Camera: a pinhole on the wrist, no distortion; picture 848 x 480 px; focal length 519.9 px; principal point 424.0 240.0 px. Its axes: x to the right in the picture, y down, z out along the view. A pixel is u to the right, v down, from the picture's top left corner.
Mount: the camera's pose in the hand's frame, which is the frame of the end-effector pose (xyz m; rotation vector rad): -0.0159 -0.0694 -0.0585 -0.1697 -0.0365 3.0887
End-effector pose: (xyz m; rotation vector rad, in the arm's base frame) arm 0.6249 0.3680 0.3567 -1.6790 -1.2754 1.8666
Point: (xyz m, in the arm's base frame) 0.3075 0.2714 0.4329
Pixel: 395 277
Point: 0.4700 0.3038 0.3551
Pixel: 352 91
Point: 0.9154 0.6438 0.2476
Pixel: behind the camera
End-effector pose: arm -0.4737 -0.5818 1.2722 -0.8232 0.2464 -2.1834
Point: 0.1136 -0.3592 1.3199
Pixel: outside the picture
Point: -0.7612 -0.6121 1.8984
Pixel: outside the picture
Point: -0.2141 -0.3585 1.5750
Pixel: 502 289
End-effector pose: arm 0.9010 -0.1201 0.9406 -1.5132 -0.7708 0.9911
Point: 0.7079 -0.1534 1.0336
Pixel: 630 256
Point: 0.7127 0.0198 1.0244
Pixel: 285 275
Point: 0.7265 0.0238 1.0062
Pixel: 258 244
